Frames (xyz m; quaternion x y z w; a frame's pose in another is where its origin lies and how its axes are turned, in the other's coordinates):
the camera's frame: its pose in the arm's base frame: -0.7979 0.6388 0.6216 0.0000 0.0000 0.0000 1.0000
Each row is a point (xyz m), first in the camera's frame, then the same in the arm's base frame.
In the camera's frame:
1: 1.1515 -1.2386 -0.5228
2: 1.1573 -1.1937 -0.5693
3: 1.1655 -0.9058 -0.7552
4: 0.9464 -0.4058 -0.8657
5: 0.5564 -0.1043 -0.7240
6: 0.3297 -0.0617 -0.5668
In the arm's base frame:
1: 0.3536 -0.5998 0.0988
2: 0.3594 -0.5549 0.0523
3: 0.3676 -0.2670 -0.1336
4: 0.1485 0.2330 -0.2441
5: -0.2415 0.5345 -0.1024
6: -0.4682 0.5771 0.0548

